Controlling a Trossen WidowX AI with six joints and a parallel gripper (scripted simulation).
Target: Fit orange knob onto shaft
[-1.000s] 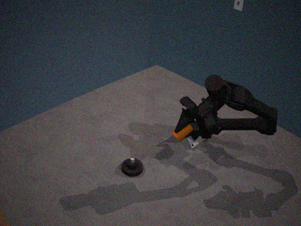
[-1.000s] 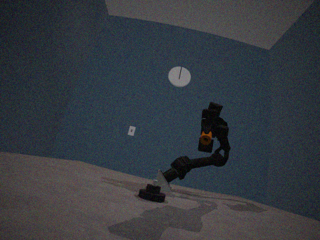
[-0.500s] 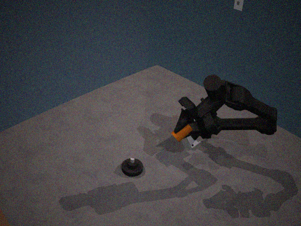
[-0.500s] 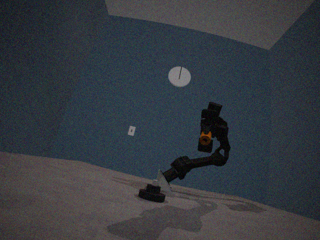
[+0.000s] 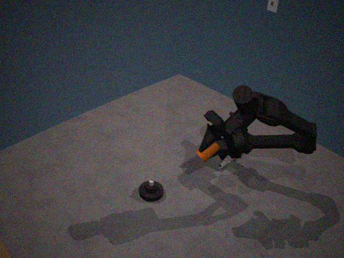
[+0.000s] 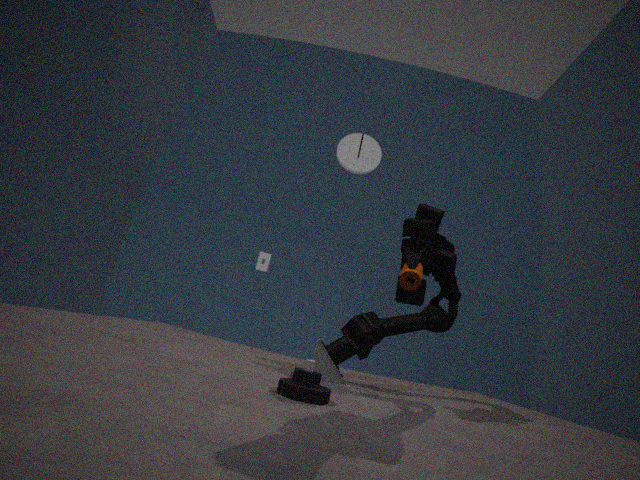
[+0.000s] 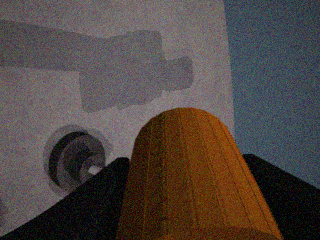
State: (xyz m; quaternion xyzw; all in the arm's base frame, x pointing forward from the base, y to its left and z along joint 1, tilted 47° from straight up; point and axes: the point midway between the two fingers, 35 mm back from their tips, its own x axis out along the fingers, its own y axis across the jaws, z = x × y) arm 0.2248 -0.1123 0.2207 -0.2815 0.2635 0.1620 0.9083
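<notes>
My gripper tip is now 4 cm short of the round pedestal, 16 cm to the left of it and 21 cm above it. Also, from my gripper tip: orange knob: 3 cm behind, 1 cm to the left, 2 cm above.
</notes>
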